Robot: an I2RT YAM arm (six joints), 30 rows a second.
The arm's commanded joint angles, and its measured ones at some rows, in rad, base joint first. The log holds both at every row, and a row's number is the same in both.
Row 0, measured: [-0.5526 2.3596 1.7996 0.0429 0.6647 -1.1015]
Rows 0 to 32, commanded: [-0.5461 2.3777 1.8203 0.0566 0.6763 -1.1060]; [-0.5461 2.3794 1.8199 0.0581 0.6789 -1.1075]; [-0.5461 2.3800 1.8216 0.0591 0.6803 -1.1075]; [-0.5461 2.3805 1.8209 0.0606 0.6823 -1.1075]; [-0.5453 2.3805 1.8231 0.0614 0.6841 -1.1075]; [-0.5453 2.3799 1.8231 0.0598 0.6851 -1.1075]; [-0.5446 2.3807 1.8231 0.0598 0.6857 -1.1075]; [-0.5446 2.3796 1.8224 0.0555 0.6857 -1.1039]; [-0.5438 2.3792 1.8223 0.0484 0.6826 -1.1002]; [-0.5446 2.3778 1.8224 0.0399 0.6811 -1.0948]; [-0.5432 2.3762 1.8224 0.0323 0.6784 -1.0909]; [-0.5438 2.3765 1.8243 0.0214 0.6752 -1.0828]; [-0.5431 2.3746 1.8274 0.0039 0.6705 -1.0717]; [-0.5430 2.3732 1.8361 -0.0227 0.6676 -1.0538]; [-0.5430 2.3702 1.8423 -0.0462 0.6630 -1.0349]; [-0.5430 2.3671 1.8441 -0.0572 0.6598 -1.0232]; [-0.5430 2.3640 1.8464 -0.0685 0.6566 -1.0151]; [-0.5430 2.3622 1.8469 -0.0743 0.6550 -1.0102]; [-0.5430 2.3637 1.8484 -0.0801 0.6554 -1.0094]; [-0.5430 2.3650 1.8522 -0.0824 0.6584 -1.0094]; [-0.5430 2.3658 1.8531 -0.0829 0.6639 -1.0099]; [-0.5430 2.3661 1.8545 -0.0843 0.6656 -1.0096]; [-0.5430 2.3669 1.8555 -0.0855 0.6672 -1.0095]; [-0.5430 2.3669 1.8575 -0.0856 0.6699 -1.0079]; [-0.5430 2.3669 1.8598 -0.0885 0.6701 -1.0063]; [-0.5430 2.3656 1.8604 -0.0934 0.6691 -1.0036]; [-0.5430 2.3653 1.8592 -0.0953 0.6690 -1.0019]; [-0.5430 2.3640 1.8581 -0.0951 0.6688 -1.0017]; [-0.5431 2.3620 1.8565 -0.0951 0.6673 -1.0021]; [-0.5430 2.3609 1.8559 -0.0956 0.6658 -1.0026]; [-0.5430 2.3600 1.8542 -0.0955 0.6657 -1.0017]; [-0.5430 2.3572 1.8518 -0.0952 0.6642 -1.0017]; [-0.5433 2.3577 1.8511 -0.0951 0.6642 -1.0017]
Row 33, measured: [-0.5488 2.3653 1.8286 -0.0799 0.6662 -1.0126]
